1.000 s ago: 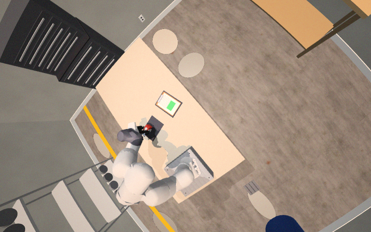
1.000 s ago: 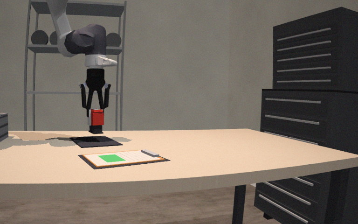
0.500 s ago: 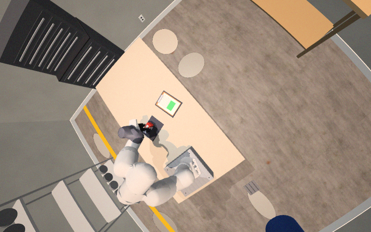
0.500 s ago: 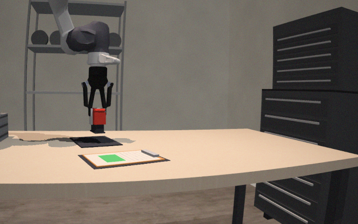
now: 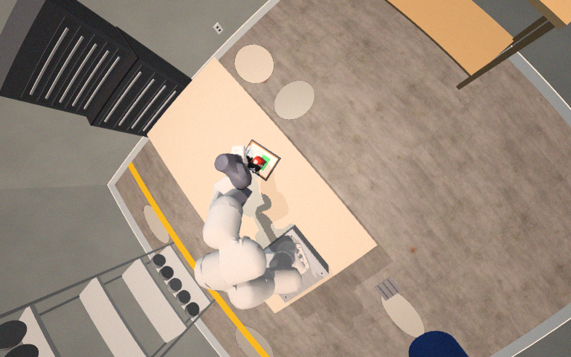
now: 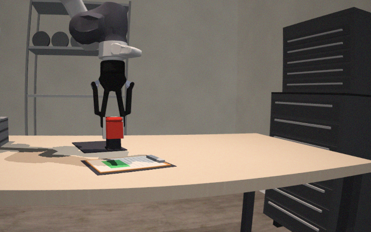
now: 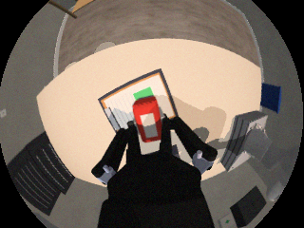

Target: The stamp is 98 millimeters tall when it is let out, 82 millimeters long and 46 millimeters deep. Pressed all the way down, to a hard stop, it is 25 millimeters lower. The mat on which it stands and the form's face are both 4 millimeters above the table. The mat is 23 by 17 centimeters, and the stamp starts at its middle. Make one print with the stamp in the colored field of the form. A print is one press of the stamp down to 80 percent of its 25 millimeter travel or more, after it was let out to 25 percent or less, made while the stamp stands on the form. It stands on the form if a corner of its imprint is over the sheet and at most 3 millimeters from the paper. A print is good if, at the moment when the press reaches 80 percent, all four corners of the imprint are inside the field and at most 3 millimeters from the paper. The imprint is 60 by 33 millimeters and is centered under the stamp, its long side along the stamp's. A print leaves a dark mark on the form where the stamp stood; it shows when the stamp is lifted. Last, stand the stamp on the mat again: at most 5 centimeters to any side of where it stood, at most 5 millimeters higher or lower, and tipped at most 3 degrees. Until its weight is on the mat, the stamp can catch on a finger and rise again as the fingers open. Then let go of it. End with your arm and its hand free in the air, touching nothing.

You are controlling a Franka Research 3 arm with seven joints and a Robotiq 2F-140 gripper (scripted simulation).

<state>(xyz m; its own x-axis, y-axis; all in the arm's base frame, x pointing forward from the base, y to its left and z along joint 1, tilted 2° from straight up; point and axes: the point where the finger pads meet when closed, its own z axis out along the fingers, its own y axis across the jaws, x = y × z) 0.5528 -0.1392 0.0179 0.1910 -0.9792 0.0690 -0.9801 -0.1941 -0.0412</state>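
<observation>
My hand is 70 mm past the mat, 300 mm to the right of it and 110 mm above it. From my hand the other things lie so: red stamp 20 mm below.
</observation>
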